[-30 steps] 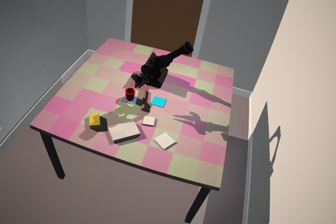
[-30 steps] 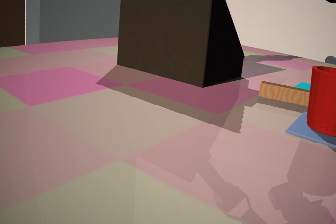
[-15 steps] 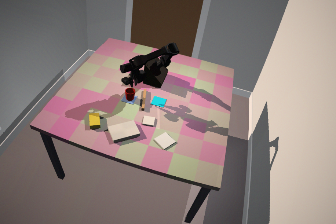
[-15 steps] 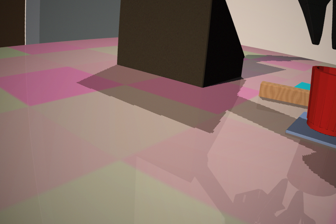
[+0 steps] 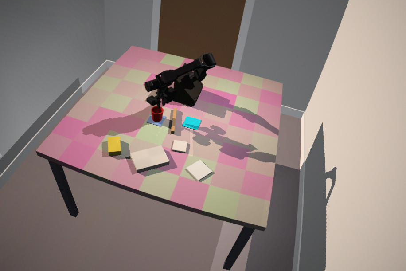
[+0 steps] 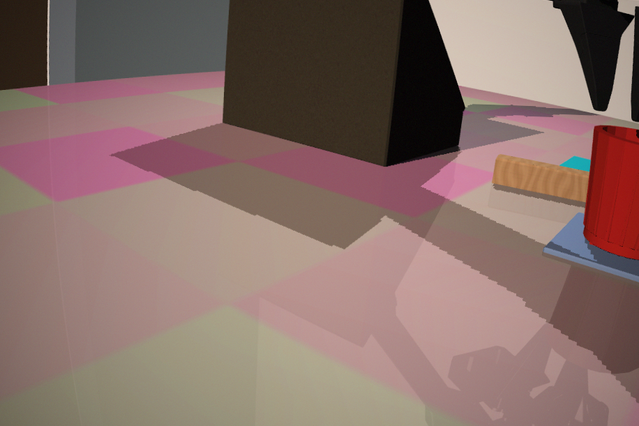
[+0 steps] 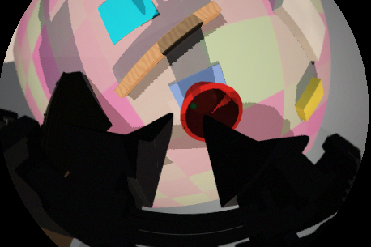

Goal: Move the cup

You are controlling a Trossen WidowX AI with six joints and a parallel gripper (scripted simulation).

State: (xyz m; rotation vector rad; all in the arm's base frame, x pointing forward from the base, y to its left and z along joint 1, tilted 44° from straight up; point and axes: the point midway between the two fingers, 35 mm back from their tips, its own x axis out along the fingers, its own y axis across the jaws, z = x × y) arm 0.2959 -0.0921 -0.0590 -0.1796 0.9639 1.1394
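The red cup lies 4 cm below my gripper tip, 2 cm to the right of it and 2 cm ahead of it. From my gripper tip the other things lie so: cyan pad (20 cm to the left, 9 cm below, 1 cm behind); then wooden bar (9 cm to the left, 8 cm below, 1 cm ahead); then yellow block (32 cm ahead, 17 cm to the right, 7 cm below).
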